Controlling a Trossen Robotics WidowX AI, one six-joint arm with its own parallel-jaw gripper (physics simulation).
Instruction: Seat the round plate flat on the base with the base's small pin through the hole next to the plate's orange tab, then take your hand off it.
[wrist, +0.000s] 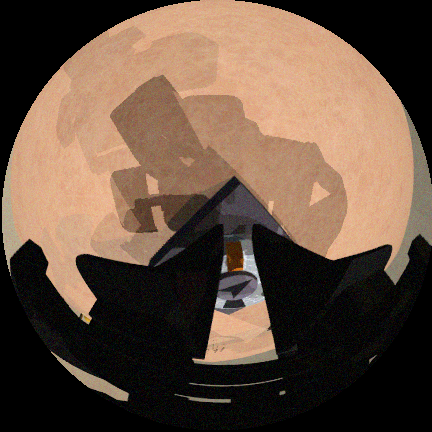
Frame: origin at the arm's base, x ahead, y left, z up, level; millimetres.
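Where they show: gripper, fingertip midpoint: (237, 230).
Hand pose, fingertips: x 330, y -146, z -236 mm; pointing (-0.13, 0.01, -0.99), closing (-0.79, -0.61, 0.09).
Note:
Things, the pixels of their top centre, and the offset from my fingertips. "*": a spot on its surface instead. Level surfaces: height alone.
- round plate, middle of its top: (236, 301) 49 mm left, 38 mm back, 14 mm up
- upright brown-orange block, surface spot: (234, 254) * 10 mm left, 4 mm back, 10 mm up
- darker disc, surface spot: (230, 286) * 47 mm left, 33 mm back, 0 mm up
- dark grey base, middle of its top: (235, 288) 48 mm left, 39 mm back, 1 mm up
- tan table top, its level: 38 mm down
- small yellow-orange patch, surface spot: (87, 317) * 662 mm left, 154 mm ahead, 35 mm down
The round plate (249, 257), pale grey and marbled, shows through the narrow gap between my fingers. An upright brown-orange block (234, 254) stands on it, next to a darker disc (230, 286) with an arrow shape. The orange tab by the hole and the small pin cannot be made out; my fingers hide both sides of the plate. The dark grey base (242, 200) shows a pointed corner beyond the fingertips. Whether the plate lies flat on it cannot be told. My gripper (237, 230) is drawn nearly together, with a narrow gap and nothing held.
The tan table top (320, 90) stretches beyond the base, with overlapping shadows of the arm on it. A small yellow-orange patch (86, 318) shows at the lower left beside the dark gripper body. Grey-green ground shows past the table's right edge.

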